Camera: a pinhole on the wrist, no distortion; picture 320 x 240 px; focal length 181.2 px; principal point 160.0 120.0 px. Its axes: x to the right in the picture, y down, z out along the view. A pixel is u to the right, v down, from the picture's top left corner.
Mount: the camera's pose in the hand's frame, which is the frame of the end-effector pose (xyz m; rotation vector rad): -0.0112 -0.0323 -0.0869 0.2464 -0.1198 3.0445
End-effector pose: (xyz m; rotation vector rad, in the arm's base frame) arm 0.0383 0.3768 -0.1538 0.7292 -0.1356 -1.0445
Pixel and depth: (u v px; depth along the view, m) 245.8 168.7 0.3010
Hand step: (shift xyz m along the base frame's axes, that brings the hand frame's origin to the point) -0.2496 -0.0552 0.1210
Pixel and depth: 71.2 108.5 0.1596
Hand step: -0.0086 -0.1160 -0.0024
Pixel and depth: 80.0 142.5 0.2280
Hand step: -0.0536 -0.1831 0.0094
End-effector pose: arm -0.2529 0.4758 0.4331 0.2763 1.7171 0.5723
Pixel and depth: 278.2 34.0 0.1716
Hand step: 0.1170 0.0182 0.0814
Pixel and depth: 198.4 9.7 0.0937
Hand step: 0.0124 0.0128 0.0167
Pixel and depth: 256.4 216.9 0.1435
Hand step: 0.0896 -0.1176 -0.0074
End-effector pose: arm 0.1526 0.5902 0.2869 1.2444 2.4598 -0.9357
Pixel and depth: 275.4 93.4 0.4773
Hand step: 0.1223 -0.4146 -0.2395
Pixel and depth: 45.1 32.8 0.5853
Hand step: -0.1910 0.0908 -0.6378
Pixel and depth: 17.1 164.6 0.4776
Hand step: -0.4562 -0.0229 -0.3416
